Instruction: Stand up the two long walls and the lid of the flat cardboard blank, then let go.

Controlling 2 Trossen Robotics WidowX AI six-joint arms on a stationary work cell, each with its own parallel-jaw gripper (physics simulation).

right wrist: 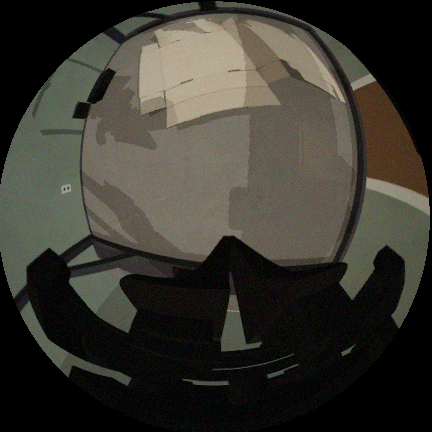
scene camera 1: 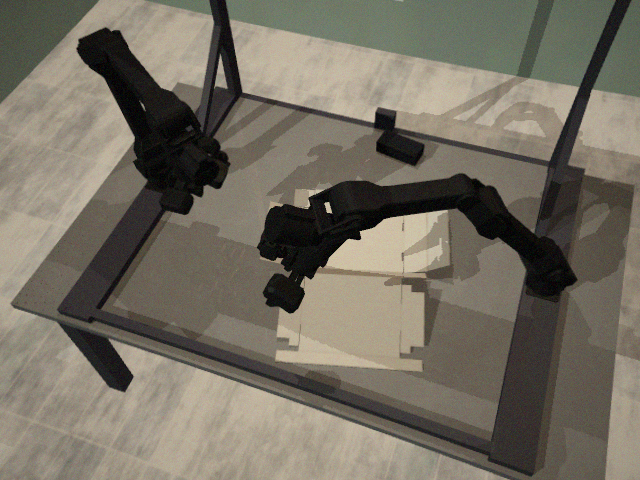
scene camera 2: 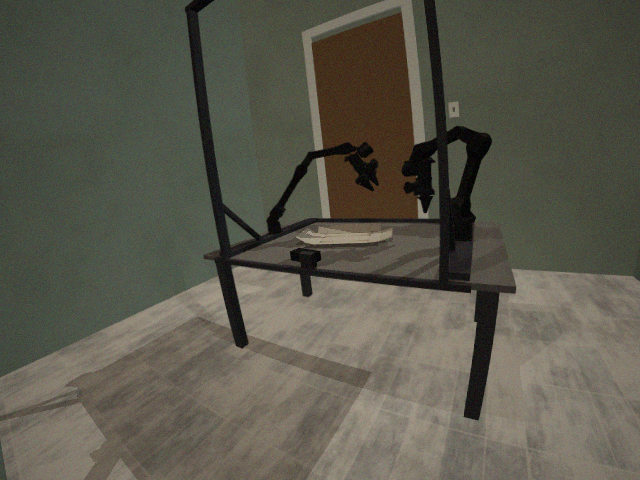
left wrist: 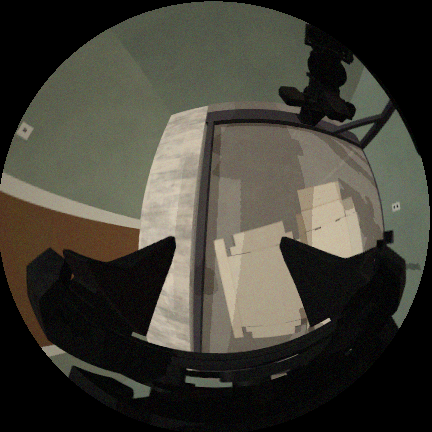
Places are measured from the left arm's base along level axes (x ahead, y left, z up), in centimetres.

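Pixels of known places: left gripper, fingertip midpoint: [scene camera 2: 376, 188] [left wrist: 229, 242]; right gripper, fingertip midpoint: [right wrist: 227, 240] [scene camera 1: 200, 195] [scene camera 2: 425, 213] [left wrist: 312, 124]; left arm's base, link origin: [scene camera 1: 543, 286] [scene camera 2: 274, 233] [left wrist: 298, 365]; right arm's base, link origin: [scene camera 1: 163, 182] [scene camera 2: 462, 238] [left wrist: 304, 119].
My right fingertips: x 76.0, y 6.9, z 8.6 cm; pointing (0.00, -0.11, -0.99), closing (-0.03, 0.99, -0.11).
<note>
For each thing: its top centre in the pictures, then the offset to it from my right fingertips. "spot": a spot on its surface instead.
- side wall flap, surface spot: [scene camera 1: 436, 242] spot: dx -52.3, dy -10.2, dz -7.9 cm
- opposite wall flap, surface spot: [right wrist: 220, 110] spot: dx -14.1, dy -1.7, dz -8.1 cm
- small black block, top centre: [scene camera 1: 385, 111] [scene camera 2: 307, 252] dx -30.2, dy -43.7, dz -4.8 cm
The pale cardboard blank [scene camera 1: 351, 315] [scene camera 2: 343, 239] [left wrist: 270, 280] [right wrist: 205, 60] lies spread on the table. Its lid panel and narrow front strip look flat in scene camera 1. The side wall flap [scene camera 1: 436, 242] at the right tilts up slightly, and the opposite wall flap [right wrist: 220, 111] shows a shadow under its edge. My left gripper [scene camera 1: 279, 272] [scene camera 2: 374, 185] [left wrist: 229, 242] is open and empty, high above the blank; its arm hides part of the back panel. My right gripper [scene camera 2: 425, 208] [left wrist: 311, 124] [right wrist: 227, 240] is shut and empty, raised at the table's side, apart from the blank.
A black box [scene camera 1: 400, 148] [scene camera 2: 305, 255] and a small black block [scene camera 1: 385, 118] are at the table's back edge in scene camera 1. Dark frame rails [scene camera 1: 522, 382] border the table, and posts [scene camera 1: 586, 98] [scene camera 2: 205, 129] rise at its corners. Arm shadows cross the table.
</note>
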